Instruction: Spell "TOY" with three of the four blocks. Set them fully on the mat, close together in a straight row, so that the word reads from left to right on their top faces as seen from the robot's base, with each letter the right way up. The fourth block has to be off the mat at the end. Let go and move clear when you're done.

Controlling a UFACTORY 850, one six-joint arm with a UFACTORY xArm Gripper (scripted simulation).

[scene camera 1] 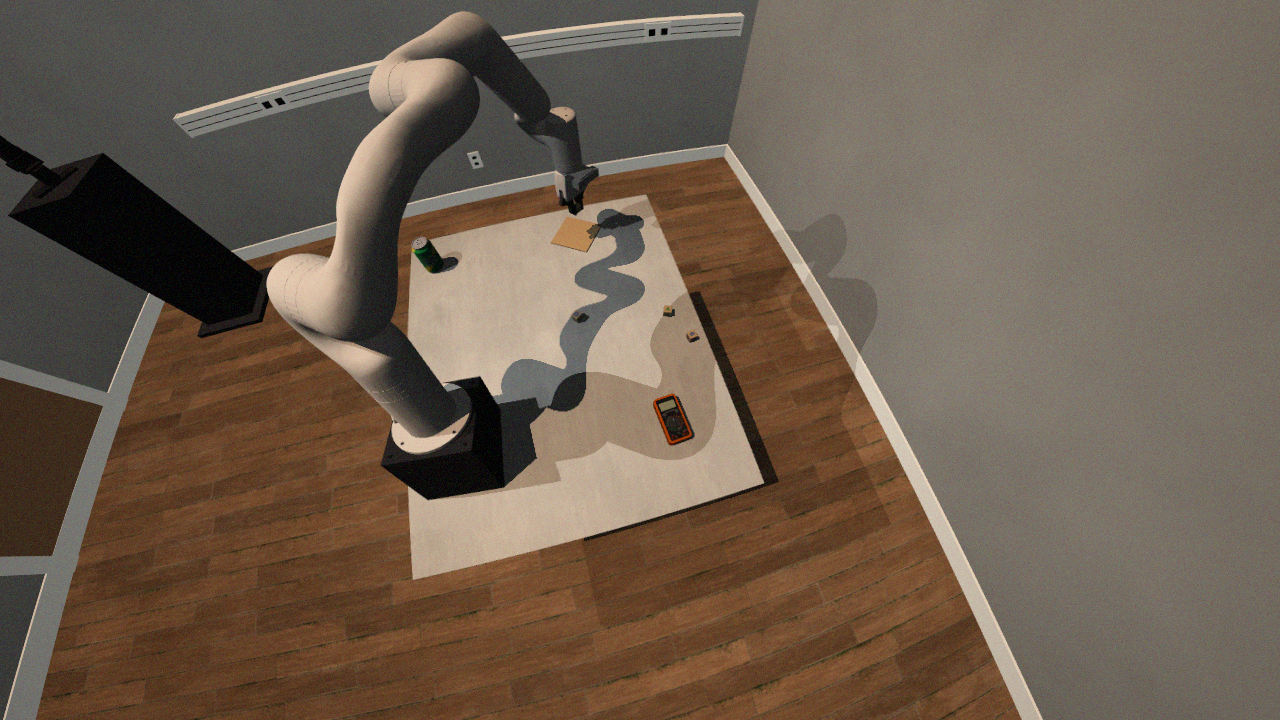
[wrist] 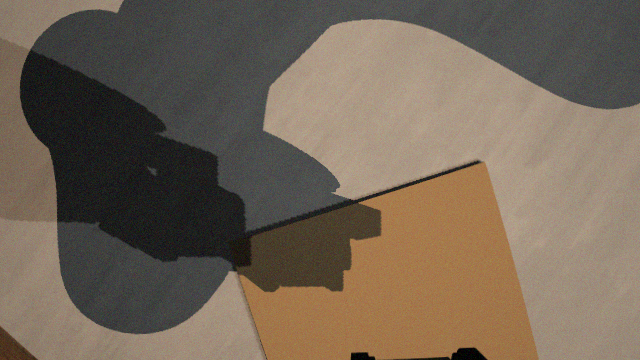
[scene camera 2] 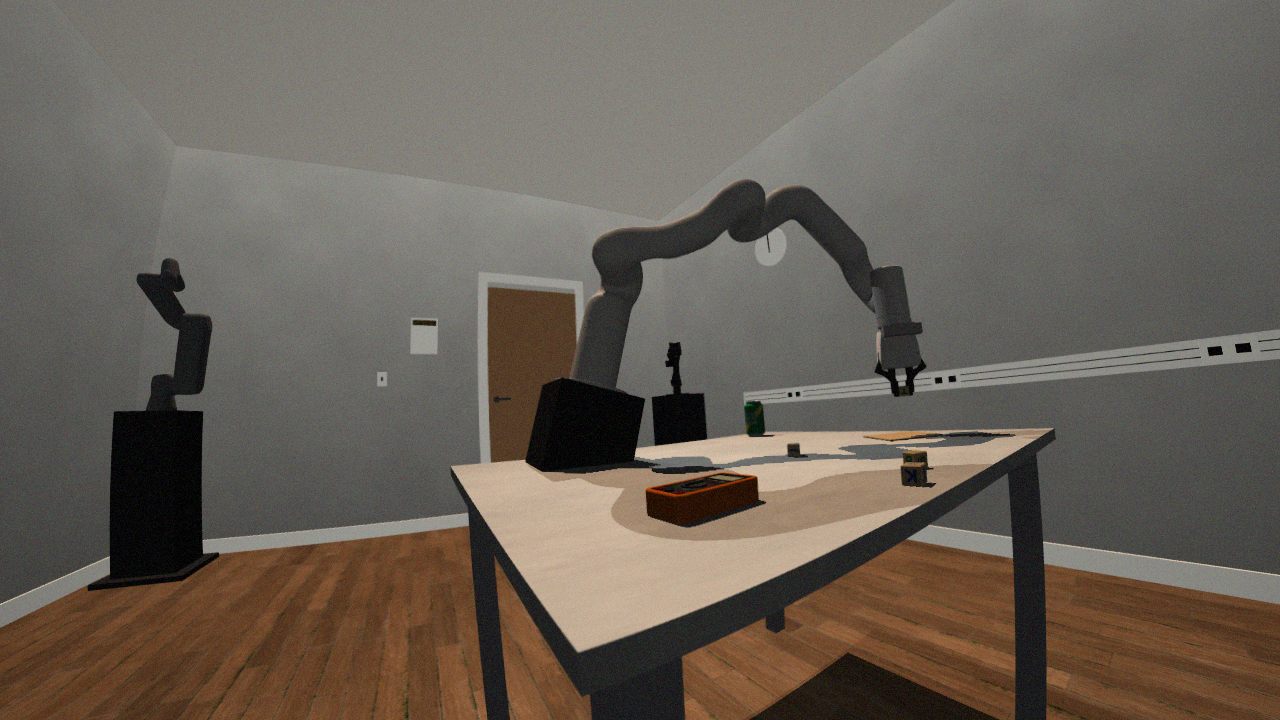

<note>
The pictures show: my gripper and a tan mat.
My gripper shows as well in scene camera 1.
</note>
